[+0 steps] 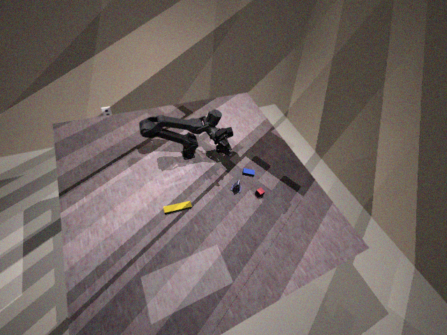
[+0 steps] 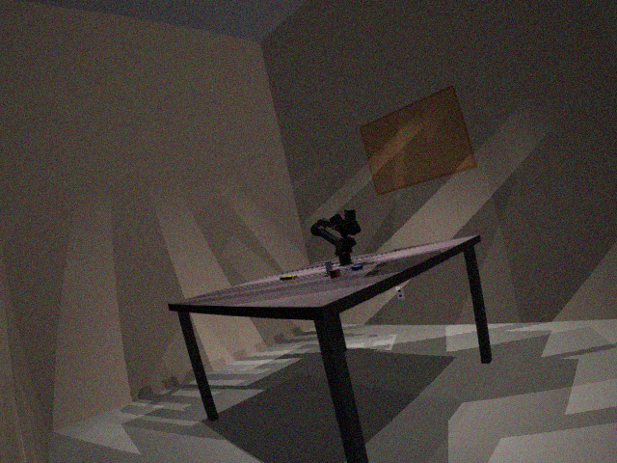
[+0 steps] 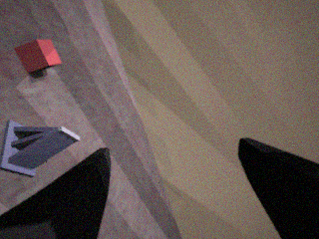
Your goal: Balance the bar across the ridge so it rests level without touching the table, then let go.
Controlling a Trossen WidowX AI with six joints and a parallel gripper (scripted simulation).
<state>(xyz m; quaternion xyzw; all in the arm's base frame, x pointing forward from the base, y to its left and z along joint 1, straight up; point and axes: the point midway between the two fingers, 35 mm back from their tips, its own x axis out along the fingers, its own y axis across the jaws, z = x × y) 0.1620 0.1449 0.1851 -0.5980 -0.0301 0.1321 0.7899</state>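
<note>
The yellow bar lies 320 mm to the right of my gripper tip, 170 mm below it and 110 mm ahead of it. The rest, counted from my gripper tip: small red block 190 mm ahead, 160 mm below, 120 mm to the left; blue block 170 mm below, 130 mm to the left, 40 mm ahead.
</note>
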